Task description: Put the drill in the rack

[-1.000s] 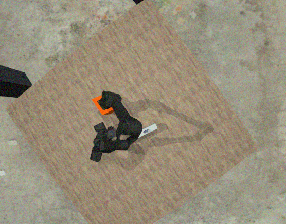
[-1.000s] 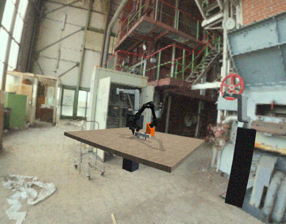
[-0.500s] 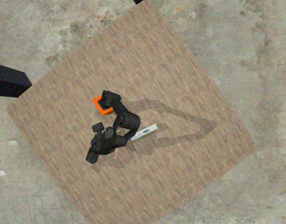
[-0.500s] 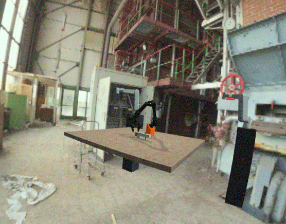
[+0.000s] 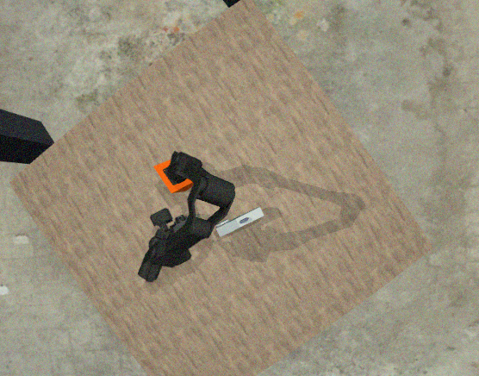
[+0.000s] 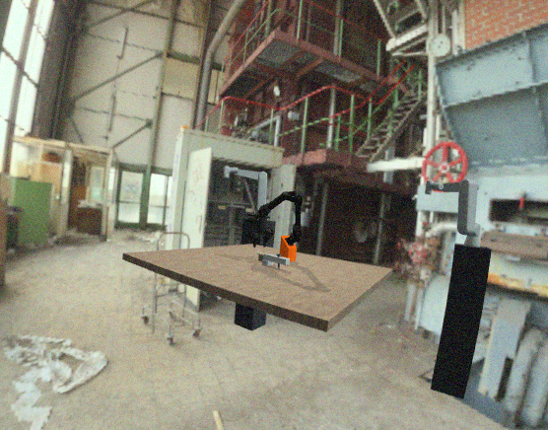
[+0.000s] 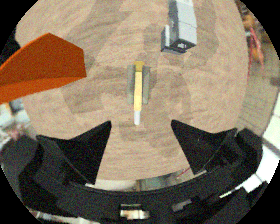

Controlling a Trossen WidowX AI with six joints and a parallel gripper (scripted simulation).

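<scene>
Right now my gripper tip is 40 mm to the right of the yellow drill and 40 mm above it. Also, from my gripper tip: grey slab: 50 mm to the left, 70 mm below; then dark key: 110 mm ahead, 230 mm to the left, 30 mm below.
</scene>
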